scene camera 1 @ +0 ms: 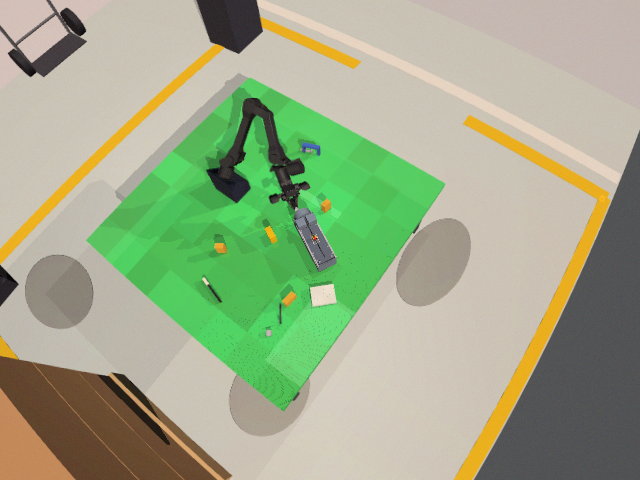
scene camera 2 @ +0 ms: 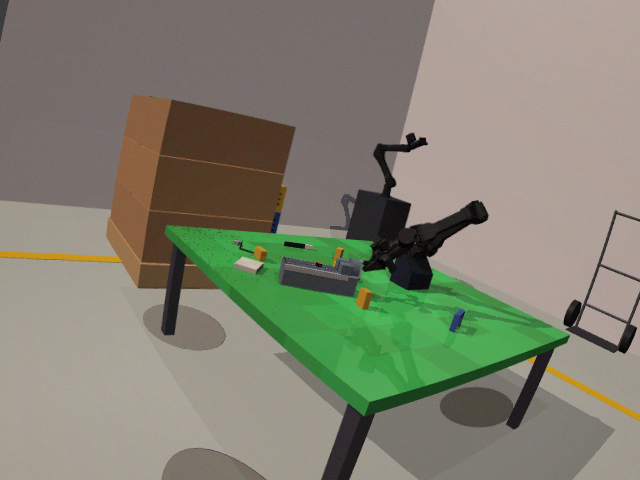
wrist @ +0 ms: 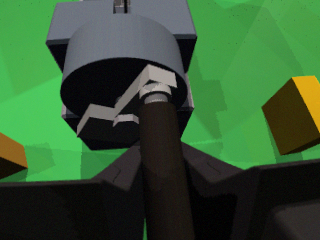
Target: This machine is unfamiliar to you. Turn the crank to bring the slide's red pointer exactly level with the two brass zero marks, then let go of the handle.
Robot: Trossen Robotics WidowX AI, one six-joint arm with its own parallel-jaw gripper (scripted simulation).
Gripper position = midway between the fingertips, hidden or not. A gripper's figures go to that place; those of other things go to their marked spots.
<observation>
My gripper [scene camera 2: 363, 270] is 1.65 m from the lens. A grey slide machine [scene camera 2: 342, 279] is 1.57 m from the lens.
</observation>
